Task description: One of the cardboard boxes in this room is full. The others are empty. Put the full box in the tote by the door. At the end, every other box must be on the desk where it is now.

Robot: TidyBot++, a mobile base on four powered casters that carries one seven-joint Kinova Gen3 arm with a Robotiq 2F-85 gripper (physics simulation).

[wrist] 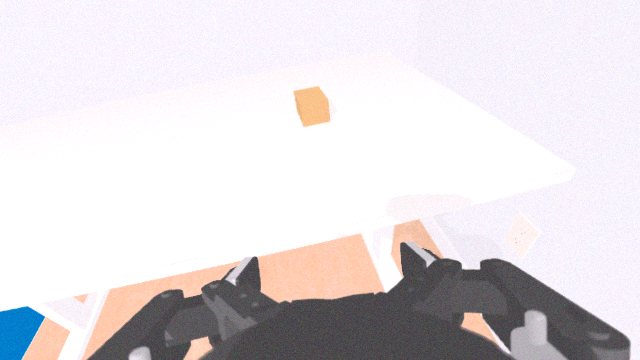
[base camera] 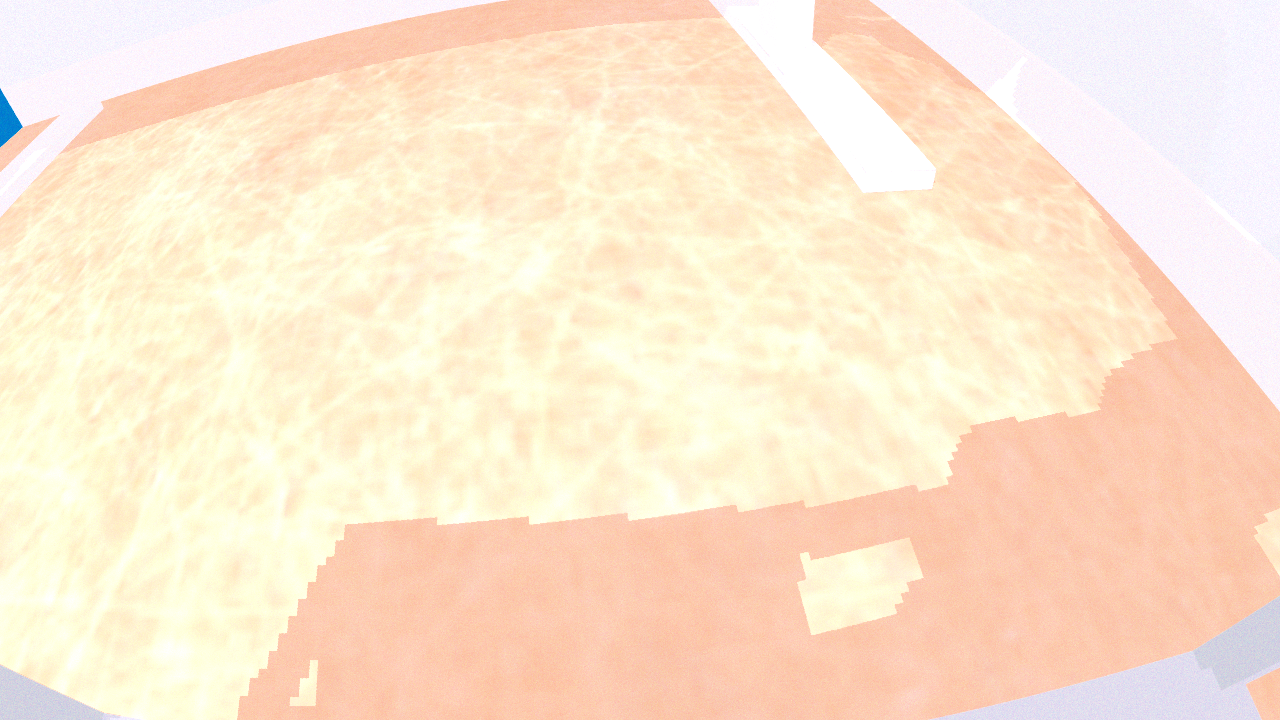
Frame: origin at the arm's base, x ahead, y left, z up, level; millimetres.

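Seen in the pictures: gripper, fingertip midpoint: (wrist: 330,265).
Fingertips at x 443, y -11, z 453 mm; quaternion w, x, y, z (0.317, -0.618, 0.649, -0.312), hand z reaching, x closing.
A point is followed by its place in that frame.
One small orange-brown cardboard box (wrist: 312,107) {x 873, y -19, z 364 mm} stands on the white desk (wrist: 225,190) {x 690, y 143, z 323 mm}, toward the back and right of centre in the wrist view. Its contents cannot be seen. My gripper (wrist: 330,265) {x 443, y -11, z 453 mm} is open and empty. Its fingertips show low in the wrist view, in front of the desk's near edge and well apart from the box. In the base camera view the gripper, the box and the tote by the door do not show.
A blue object (base camera: 7,120) {x 1199, y 1272, z -364 mm} (wrist: 19,330) {x 812, y 1235, z -324 mm} shows in part at the left. A white desk foot (base camera: 841,116) {x 746, y -233, z -372 mm} stands on the floor (base camera: 537,313) {x 492, y 67, z -397 mm} at the upper right of the base view. White walls stand behind and right of the desk. A wall outlet (wrist: 521,235) {x 723, y -511, z 11 mm} is at the right.
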